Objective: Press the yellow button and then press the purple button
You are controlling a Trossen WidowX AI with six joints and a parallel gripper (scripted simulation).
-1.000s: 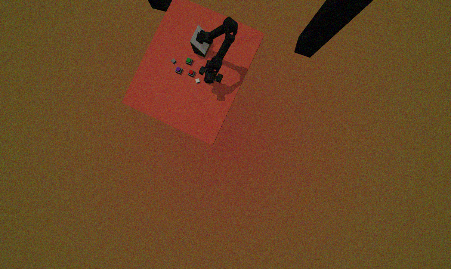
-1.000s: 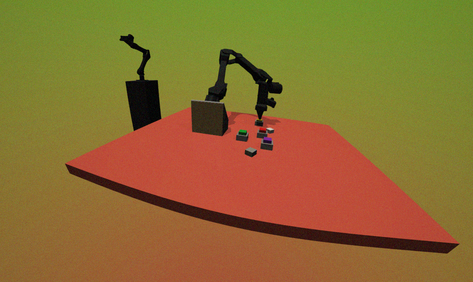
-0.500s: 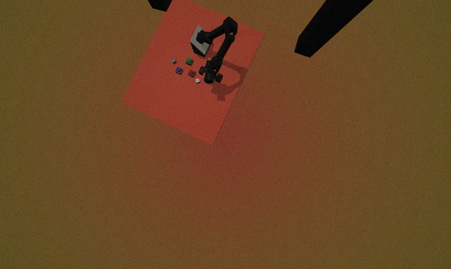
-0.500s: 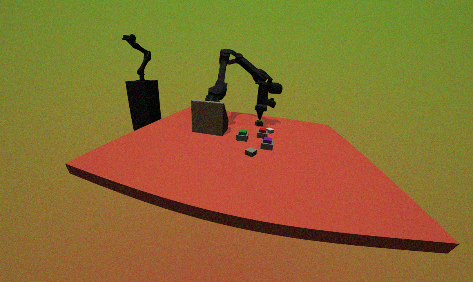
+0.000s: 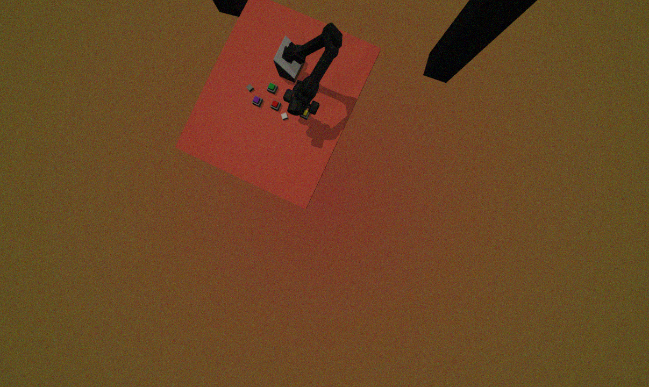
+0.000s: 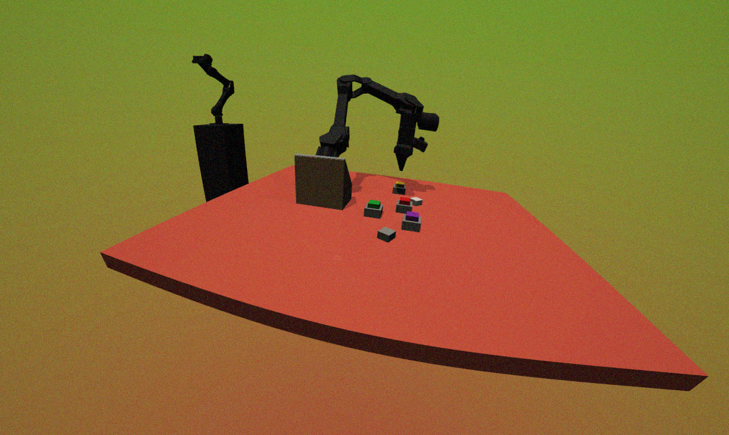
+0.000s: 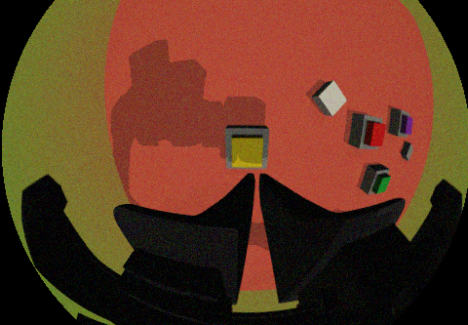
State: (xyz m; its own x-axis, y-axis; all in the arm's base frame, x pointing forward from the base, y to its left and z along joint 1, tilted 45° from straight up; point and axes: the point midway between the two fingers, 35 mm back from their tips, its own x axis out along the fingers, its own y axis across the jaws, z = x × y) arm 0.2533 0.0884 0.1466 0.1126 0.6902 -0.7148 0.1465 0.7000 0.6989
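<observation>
Now: gripper tip 6 cm above the yellow button. Round my gripper tip: red button: 18 cm to the right, 6 cm below; then green button: 9 cm behind, 23 cm to the right, 6 cm below; then white block: 5 cm ahead, 11 cm to the right, 8 cm below.
</observation>
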